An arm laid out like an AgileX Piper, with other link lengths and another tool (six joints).
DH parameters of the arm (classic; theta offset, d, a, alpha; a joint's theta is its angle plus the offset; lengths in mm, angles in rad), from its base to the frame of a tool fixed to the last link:
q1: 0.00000 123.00 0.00 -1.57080
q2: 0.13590 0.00 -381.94 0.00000
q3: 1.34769 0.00 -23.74 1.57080
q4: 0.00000 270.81 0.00 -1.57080
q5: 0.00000 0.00 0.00 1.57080
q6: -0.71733 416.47 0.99 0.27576
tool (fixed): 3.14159 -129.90 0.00 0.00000
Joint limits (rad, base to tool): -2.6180..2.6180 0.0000..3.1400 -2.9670..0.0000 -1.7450..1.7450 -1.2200..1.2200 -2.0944..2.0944
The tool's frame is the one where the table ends.
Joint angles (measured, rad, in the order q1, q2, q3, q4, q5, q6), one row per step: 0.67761, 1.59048, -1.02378, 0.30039, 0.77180, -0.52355; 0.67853, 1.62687, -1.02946, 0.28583, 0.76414, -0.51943; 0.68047, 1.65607, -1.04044, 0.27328, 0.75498, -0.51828; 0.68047, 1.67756, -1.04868, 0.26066, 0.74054, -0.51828; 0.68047, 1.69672, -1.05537, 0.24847, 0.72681, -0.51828; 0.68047, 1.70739, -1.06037, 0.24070, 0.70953, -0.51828; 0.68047, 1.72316, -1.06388, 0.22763, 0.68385, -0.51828; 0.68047, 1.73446, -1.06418, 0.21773, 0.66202, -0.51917; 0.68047, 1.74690, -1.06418, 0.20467, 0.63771, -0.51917; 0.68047, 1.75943, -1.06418, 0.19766, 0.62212, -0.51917
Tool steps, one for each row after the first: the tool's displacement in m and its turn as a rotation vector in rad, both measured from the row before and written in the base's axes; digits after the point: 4 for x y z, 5 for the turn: 0.0047, -0.0002, -0.0125, -0.02496, 0.01097, 0.00207; 0.0060, 0.0018, -0.0082, -0.01524, 0.00008, 0.00490; 0.0071, 0.0014, -0.0060, -0.00952, -0.00858, 0.00316; 0.0064, 0.0010, -0.0056, -0.00897, -0.00832, 0.00340; 0.0064, 0.0021, -0.0024, 0.00014, -0.01417, 0.00056; 0.0084, 0.0018, -0.0047, -0.00306, -0.01884, 0.00198; 0.0062, 0.0011, -0.0039, -0.00216, -0.01515, 0.00220; 0.0069, 0.0009, -0.0044, -0.00351, -0.01742, 0.00302; 0.0040, 0.0007, -0.0047, -0.00413, -0.00688, 0.00140
